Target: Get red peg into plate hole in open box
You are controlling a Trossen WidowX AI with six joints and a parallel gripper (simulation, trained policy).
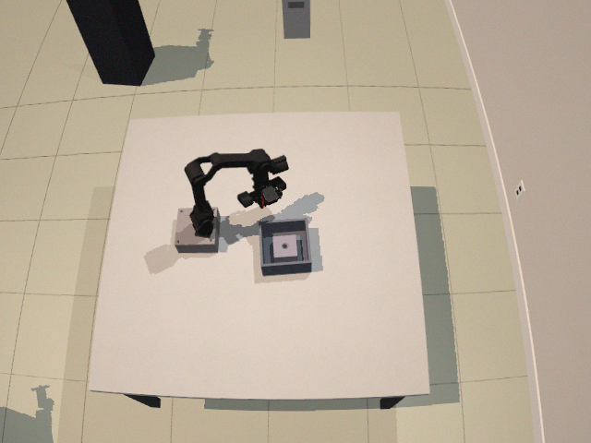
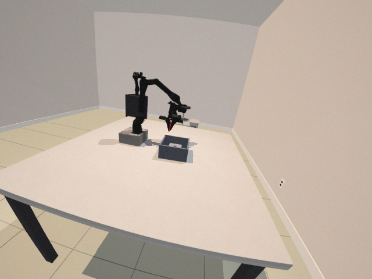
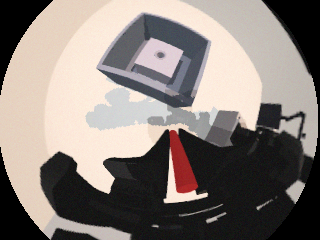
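Right now the light grey plate is 110 mm ahead of my gripper tip, 120 mm to the right of it and 70 mm below it. From my gripper tip the other things lie so: grey box 110 mm ahead, 120 mm to the right, 90 mm below; then red peg 10 mm behind, 10 mm to the left, 30 mm above.
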